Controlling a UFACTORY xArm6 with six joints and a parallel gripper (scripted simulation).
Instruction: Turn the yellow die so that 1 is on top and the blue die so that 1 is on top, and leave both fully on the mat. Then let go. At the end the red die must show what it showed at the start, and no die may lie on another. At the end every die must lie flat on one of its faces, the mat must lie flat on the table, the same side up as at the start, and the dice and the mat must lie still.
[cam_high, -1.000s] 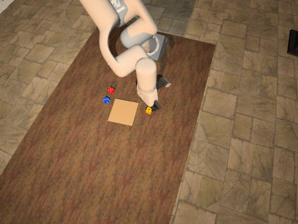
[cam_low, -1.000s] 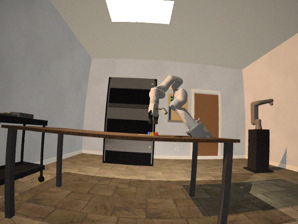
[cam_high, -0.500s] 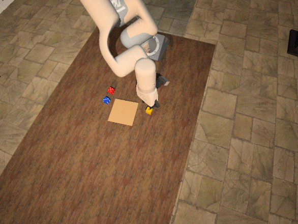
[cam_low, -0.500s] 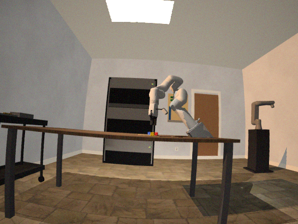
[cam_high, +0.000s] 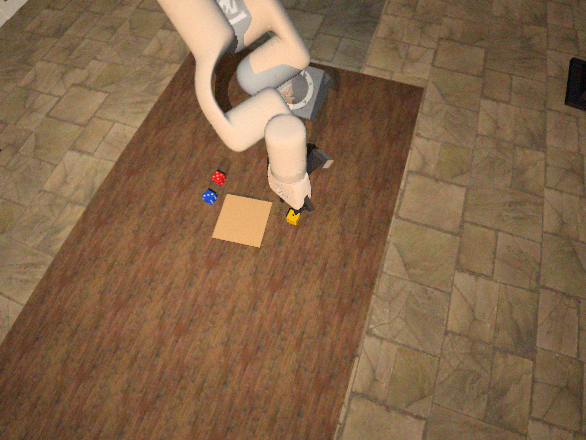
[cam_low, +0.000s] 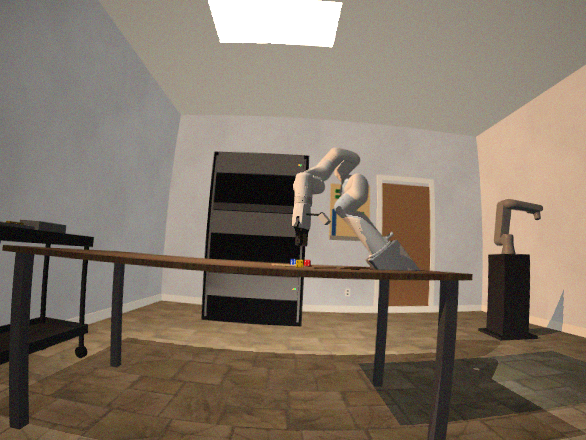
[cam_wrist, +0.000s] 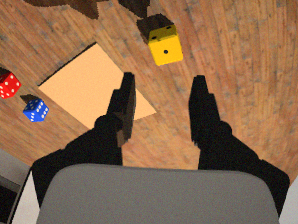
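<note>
The yellow die is 90 mm below my hand. Round my hand: red die 20 mm behind, 260 mm to the right, 90 mm below; tan mat 60 mm ahead, 130 mm to the right, 110 mm below; blue die 50 mm ahead, 250 mm to the right, 90 mm below.
</note>
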